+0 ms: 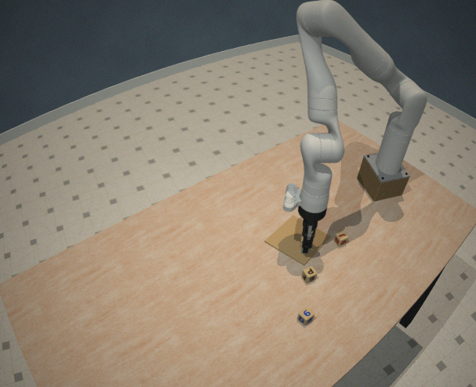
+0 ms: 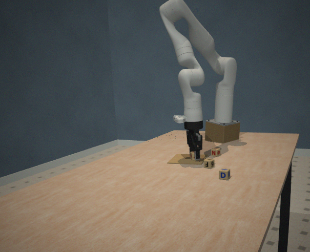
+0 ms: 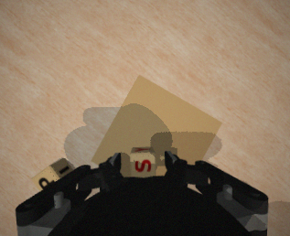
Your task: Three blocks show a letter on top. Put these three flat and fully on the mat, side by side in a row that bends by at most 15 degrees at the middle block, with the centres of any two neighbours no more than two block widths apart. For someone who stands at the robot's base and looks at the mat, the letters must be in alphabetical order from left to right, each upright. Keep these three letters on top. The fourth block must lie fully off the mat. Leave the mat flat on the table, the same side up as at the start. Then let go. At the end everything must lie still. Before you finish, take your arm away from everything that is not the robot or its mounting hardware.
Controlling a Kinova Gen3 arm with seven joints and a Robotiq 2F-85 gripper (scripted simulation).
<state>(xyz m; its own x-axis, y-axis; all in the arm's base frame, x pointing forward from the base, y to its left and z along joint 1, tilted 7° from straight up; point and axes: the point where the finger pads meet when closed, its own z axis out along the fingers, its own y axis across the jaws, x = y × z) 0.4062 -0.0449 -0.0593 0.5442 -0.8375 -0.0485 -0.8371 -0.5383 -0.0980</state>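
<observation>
Now: the tan mat 1 cm behind my hand, 3 cm to the right of it and 2 cm below it.
</observation>
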